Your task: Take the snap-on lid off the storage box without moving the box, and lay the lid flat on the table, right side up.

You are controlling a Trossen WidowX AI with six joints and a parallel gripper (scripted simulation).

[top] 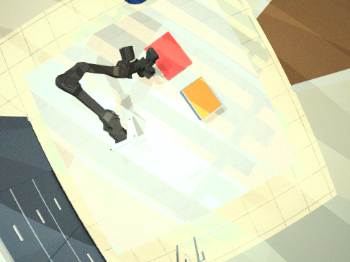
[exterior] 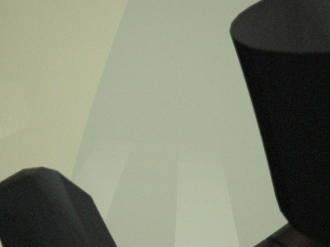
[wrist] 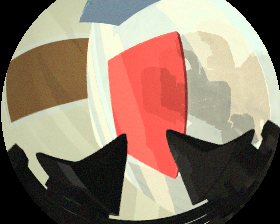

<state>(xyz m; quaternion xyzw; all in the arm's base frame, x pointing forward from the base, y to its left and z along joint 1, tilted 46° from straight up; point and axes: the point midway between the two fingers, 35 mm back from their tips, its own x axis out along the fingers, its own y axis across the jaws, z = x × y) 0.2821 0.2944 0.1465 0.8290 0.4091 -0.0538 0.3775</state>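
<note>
Right now the red lid is 70 mm ahead of my gripper tip, 40 mm below it and 20 mm to the left of it. From my gripper tip the other things lie so: grey-blue box 290 mm to the right, 140 mm ahead, 10 mm below.
</note>
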